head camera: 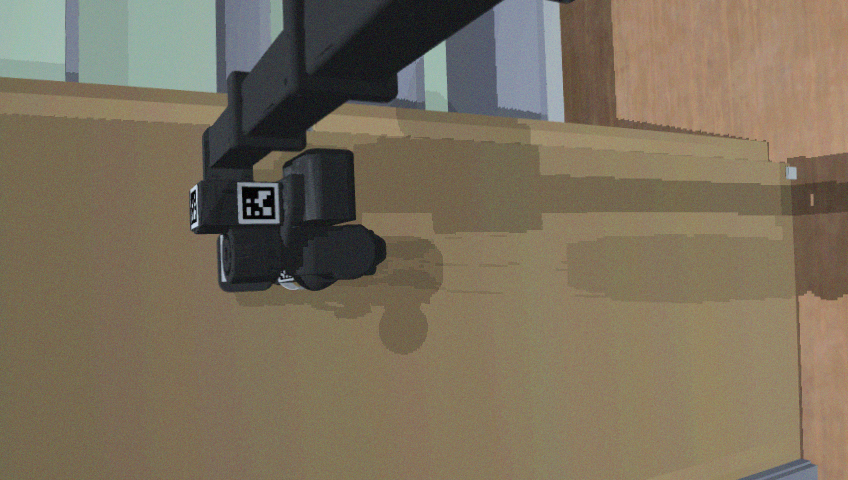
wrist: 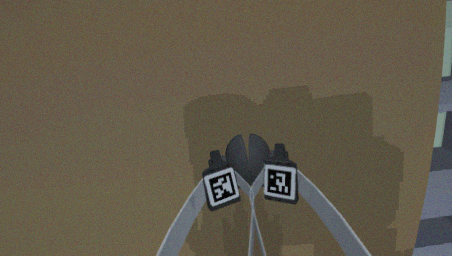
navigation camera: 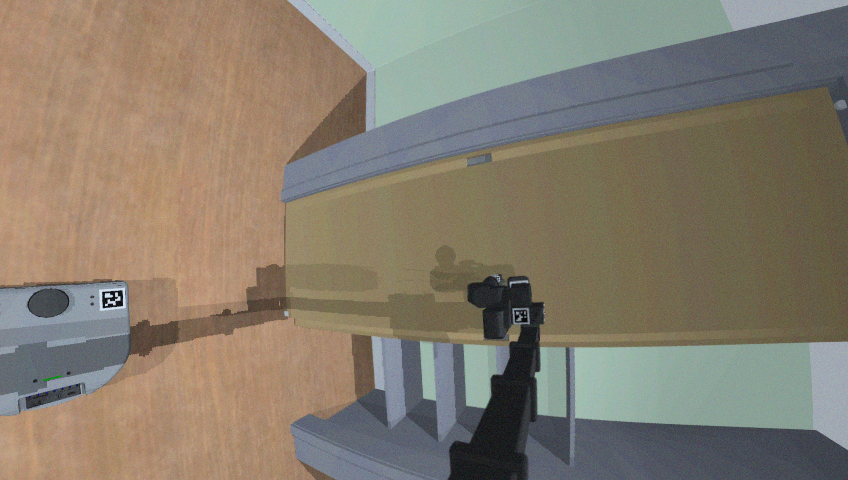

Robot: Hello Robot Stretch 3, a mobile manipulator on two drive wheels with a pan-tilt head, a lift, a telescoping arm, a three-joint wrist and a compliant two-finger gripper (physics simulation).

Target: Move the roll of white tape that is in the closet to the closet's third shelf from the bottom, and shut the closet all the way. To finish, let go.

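Seen in the pictures: gripper, between the fingertips: (wrist: 247,152) (navigation camera: 499,282); robot's base, origin of its link: (navigation camera: 50,301).
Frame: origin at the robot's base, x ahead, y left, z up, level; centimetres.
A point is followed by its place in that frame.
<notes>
The closet's tan sliding door (head camera: 565,386) @(x 18.4, y -85.3, z 63.1 cm) (navigation camera: 654,237) @(x 6.7, y -84.8, z 153.8 cm) (wrist: 100,90) @(x 10.1, y -85.0, z 115.5 cm) covers part of the grey closet. Beside it the closet stands open; grey shelf boards (head camera: 520,59) @(x -47.9, y -120.6, z 40.6 cm) (navigation camera: 447,386) @(x -61.5, y -124.3, z 71.1 cm) show there. The roll of white tape does not show in any view. My gripper (head camera: 300,280) (navigation camera: 493,279) @(x -2.6, y -81.8, z 109.2 cm) (wrist: 247,152) @(x -2.6, y -81.8, z 109.2 cm) is in front of the door panel, a little in from the panel's edge beside the opening. In the wrist view its two dark fingertips are together with a thin slit between them and hold nothing. Whether they touch the panel I cannot tell.
Grey closet frame pieces (navigation camera: 357,163) @(x 49.1, y -84.8, z 54.1 cm) (navigation camera: 345,449) @(x -76.7, y -78.9, z 39.6 cm) run along both sides. A small grey recess (navigation camera: 479,160) @(x 38.5, y -87.3, z 105.5 cm) sits near the door's far edge. My base (navigation camera: 65,339) @(x -9.7, y -2.8, z 16.0 cm) stands on the wooden floor (head camera: 714,71) @(x -43.7, y -100.5, z 0.0 cm) (navigation camera: 148,148) @(x 54.3, y -23.1, z 0.0 cm). My arm (head camera: 357,53) @(x -8.7, y -27.4, z 120.6 cm) (navigation camera: 505,410) @(x -8.7, y -25.4, z 119.9 cm) crosses the opening.
</notes>
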